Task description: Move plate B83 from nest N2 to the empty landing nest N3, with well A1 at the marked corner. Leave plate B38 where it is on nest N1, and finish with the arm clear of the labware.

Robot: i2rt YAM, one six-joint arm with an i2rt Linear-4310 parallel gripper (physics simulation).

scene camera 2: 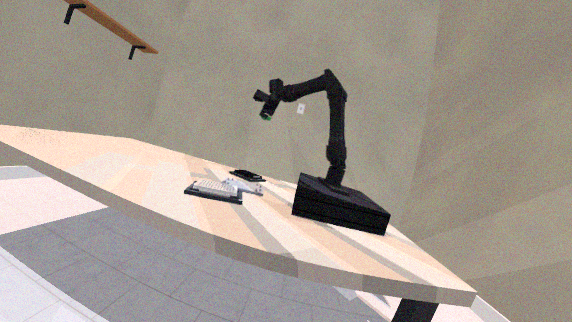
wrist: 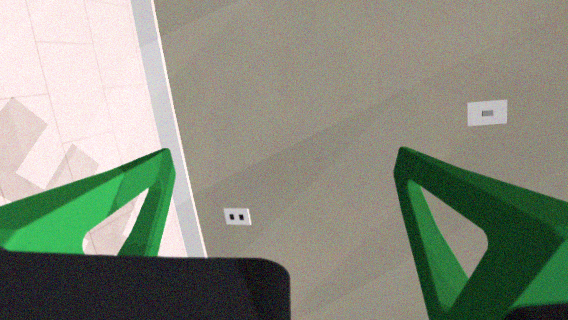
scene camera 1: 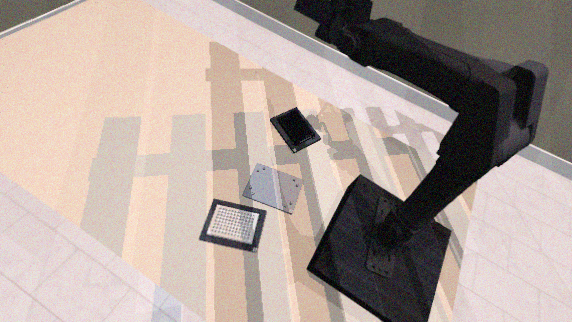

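A white well plate [scene camera 1: 233,223] [scene camera 2: 215,187] sits on a dark nest [scene camera 1: 259,227] [scene camera 2: 215,198]. A black plate [scene camera 1: 295,126] [scene camera 2: 248,173] sits on another dark nest [scene camera 1: 306,144]. Between them lies a flat grey nest [scene camera 1: 272,187] [scene camera 2: 245,186] with small pins near its corners and no plate on it. Labels and well A1 are too small to read, so I cannot tell which plate is B83. My gripper [scene camera 2: 265,118] [wrist: 284,160] is open and empty, high above the table and apart from the labware. Its fingers do not show in scene camera 1.
The arm's black base box [scene camera 1: 380,250] [scene camera 2: 340,205] stands on the striped table [scene camera 1: 125,90] [scene camera 2: 165,200], to the right of the nests. The wrist view looks at a wall with an outlet [wrist: 237,216] and a switch plate [wrist: 487,113]. A wooden shelf [scene camera 2: 112,25] hangs on the wall.
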